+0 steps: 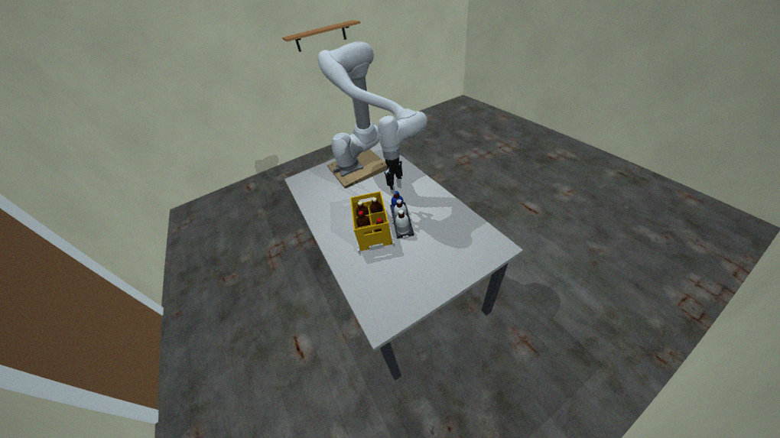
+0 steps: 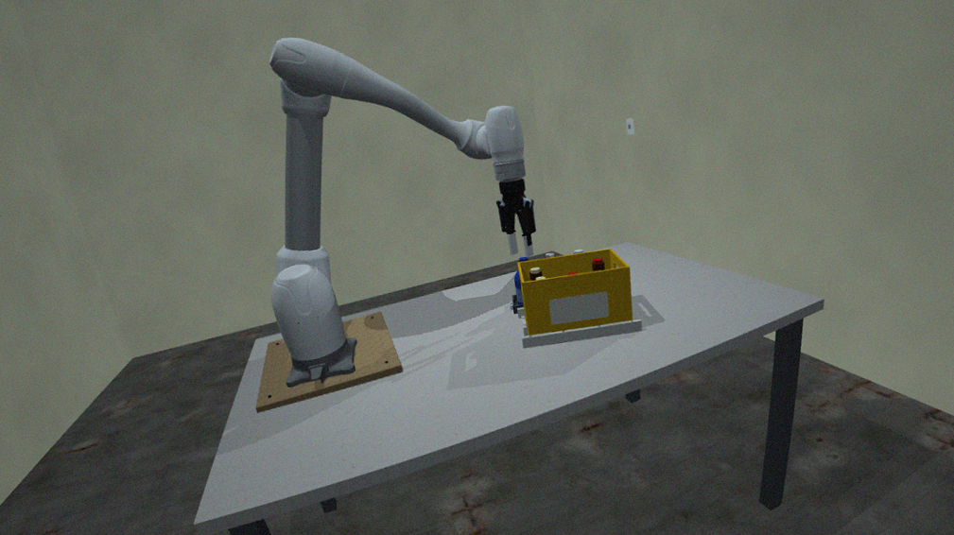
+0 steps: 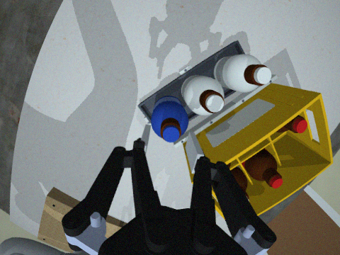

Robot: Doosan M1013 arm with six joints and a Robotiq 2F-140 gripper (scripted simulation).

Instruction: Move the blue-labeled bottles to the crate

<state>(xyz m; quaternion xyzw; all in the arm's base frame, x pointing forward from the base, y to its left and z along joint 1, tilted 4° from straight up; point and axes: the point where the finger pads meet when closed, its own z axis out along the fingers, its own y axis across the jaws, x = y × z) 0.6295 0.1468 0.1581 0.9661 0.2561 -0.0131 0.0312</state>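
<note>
The blue-labeled bottle lies 12 cm below my hand. Also, from my hand: yellow crate (21 cm to the right, 12 cm below, 7 cm ahead).
</note>
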